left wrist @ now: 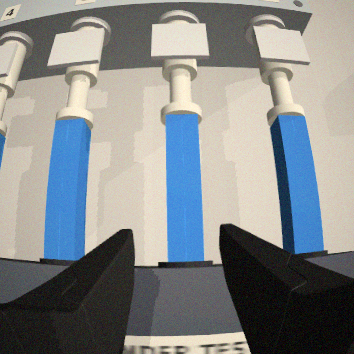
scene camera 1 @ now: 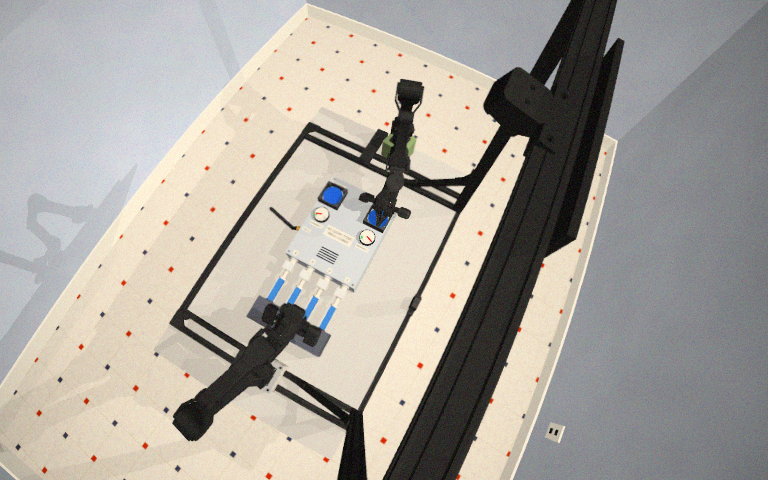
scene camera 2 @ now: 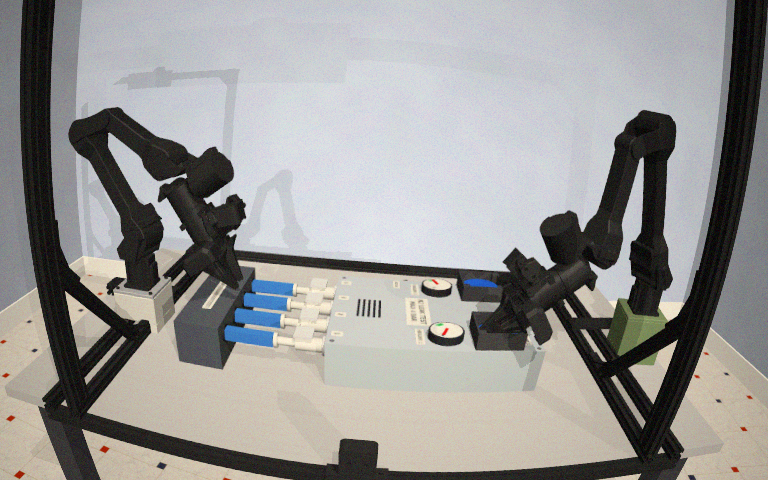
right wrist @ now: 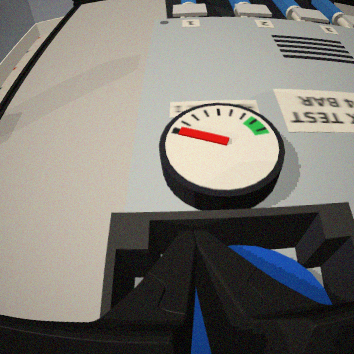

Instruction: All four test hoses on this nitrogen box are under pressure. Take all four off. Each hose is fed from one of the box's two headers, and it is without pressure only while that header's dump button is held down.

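Frame: origin at the left arm's base, x ahead, y left, z up, level; centimetres.
Seen in the pictures: left gripper, fingertip midpoint: [left wrist: 176, 238] [scene camera 2: 239, 284]; right gripper, fingertip midpoint: [scene camera 1: 377, 227] [scene camera 2: 478, 333] [right wrist: 192, 241]; left arm's base, link origin: [scene camera 1: 263, 372] [scene camera 2: 142, 283]; right arm's base, link origin: [scene camera 2: 642, 309].
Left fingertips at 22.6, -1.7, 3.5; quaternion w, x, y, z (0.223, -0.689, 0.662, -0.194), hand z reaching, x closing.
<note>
Offsets run from my left fingertips to a thing's middle, as dx, dy, dz. "spot": to the spot under its first point.
Four blue hoses run from cream fittings on the pale nitrogen box {spot: +25.6, -5.4, -3.4} [scene camera 1: 353, 259] [scene camera 2: 430, 367] [right wrist: 210, 60] to a dark block [scene camera 1: 321, 343] [scene camera 2: 198, 346] [left wrist: 200, 300]. My left gripper [left wrist: 176, 238] [scene camera 2: 235, 283] is open, one finger on each side of hose 2 {spot: +3.0, -0.5, -4.9} [left wrist: 184, 190] [scene camera 2: 259, 318], near the block. Hose 1 {spot: +3.1, -7.4, -4.9} [left wrist: 302, 185] [scene camera 2: 249, 336] and hose 3 {spot: +3.0, +6.2, -4.9} [left wrist: 67, 190] [scene camera 2: 266, 301] are outside the fingers. My right gripper [right wrist: 192, 241] [scene camera 2: 485, 328] is shut, its tips inside the header 1 button housing, over the blue button {+43.4, -5.8, -3.2} [right wrist: 280, 270]. The header 1 gauge {spot: +36.3, -6.1, -1.9} [right wrist: 220, 165] [scene camera 2: 445, 335] needle points to its black end mark.
The other blue dump button {+43.1, +13.2, -2.9} [scene camera 1: 332, 195] [scene camera 2: 480, 282] stands behind the first in scene camera 2, beside its gauge {spot: +34.8, +13.1, -1.8} [scene camera 1: 321, 213] [scene camera 2: 436, 286]. Hose 4 {spot: +3.5, +12.7, -5.4} [scene camera 2: 273, 287] is the farthest hose there. A black frame [scene camera 2: 226, 444] surrounds the table.
</note>
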